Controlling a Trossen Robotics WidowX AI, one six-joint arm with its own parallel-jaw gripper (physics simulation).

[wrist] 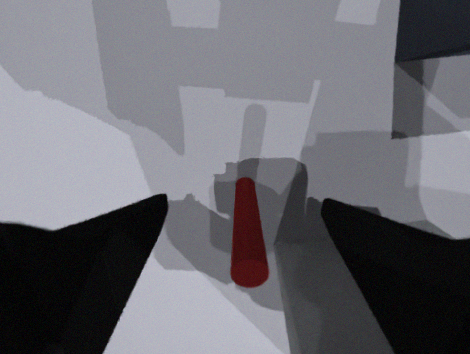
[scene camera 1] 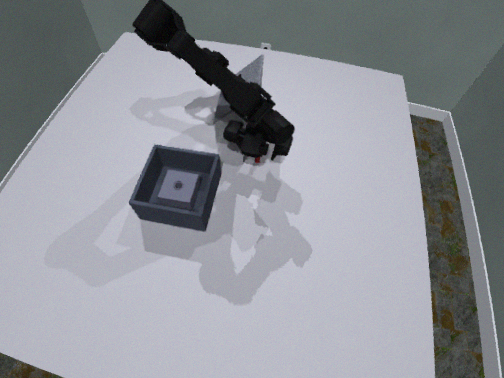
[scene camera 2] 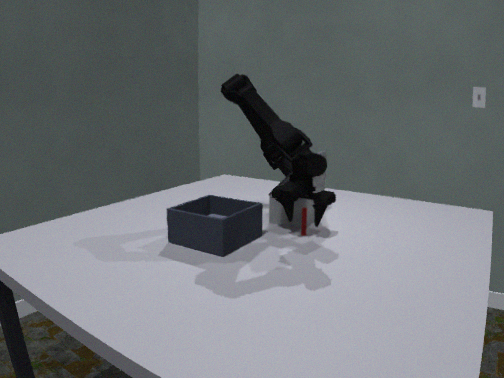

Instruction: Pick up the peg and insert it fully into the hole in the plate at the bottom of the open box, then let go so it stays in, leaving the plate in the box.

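Frame: origin at the arm's base, x left, y back, z up, level; millimetres.
Seen in the pictures: gripper, fingertip midpoint: (wrist: pixel 245 204) (scene camera 2: pixel 303 223).
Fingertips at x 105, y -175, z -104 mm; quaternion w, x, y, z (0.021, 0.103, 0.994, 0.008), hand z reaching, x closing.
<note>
Offsets run from my fingertips to a thing's middle. Level surfaces: height alone.
A red peg {dx +0, dy +4, dz +5 mm} (scene camera 1: pixel 257 160) (scene camera 2: pixel 304 221) (wrist: pixel 249 232) stands upright on the table beside the box. My gripper (scene camera 2: pixel 304 222) (wrist: pixel 245 204) is open, pointing down, with its fingers apart on either side of the peg in the wrist view and not touching it. In scene camera 1 the gripper partly hides the peg. The dark blue-grey open box {dx -200, dy -154, dz +14 mm} (scene camera 1: pixel 172 217) (scene camera 2: pixel 197 231) (wrist: pixel 435 30) stands to the left of the peg in the scene views. A pale square plate {dx -200, dy -154, dz +0 mm} (scene camera 1: pixel 170 194) with a round hole lies at the bottom of the box; a sliver of the plate shows in scene camera 2.
The black arm (scene camera 1: pixel 220 75) (scene camera 2: pixel 272 125) reaches over the table {dz -35 mm} (scene camera 1: pixel 350 250) (scene camera 2: pixel 400 280) from behind the gripper. A grey wedge-like block (scene camera 1: pixel 254 72) shows behind the arm. The box's raised walls stand close to the gripper's left in the scene views. Shadows fall across the table.
</note>
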